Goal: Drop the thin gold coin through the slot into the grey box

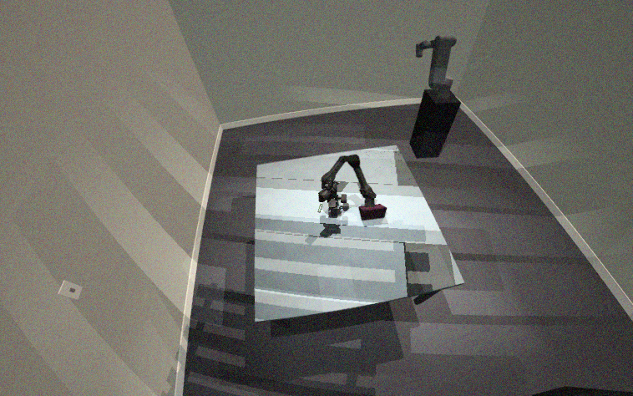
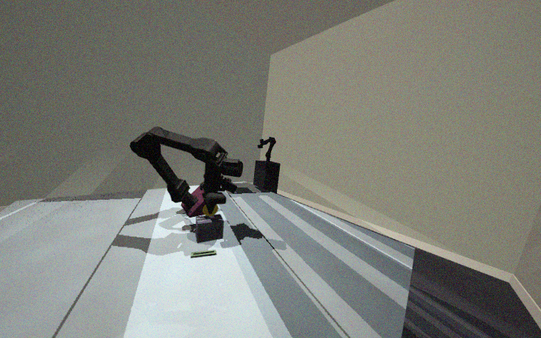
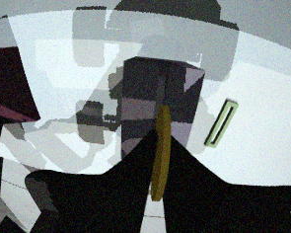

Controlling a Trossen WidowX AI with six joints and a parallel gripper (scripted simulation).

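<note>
Right now my gripper tip is 2 cm below the gold coin.
</note>
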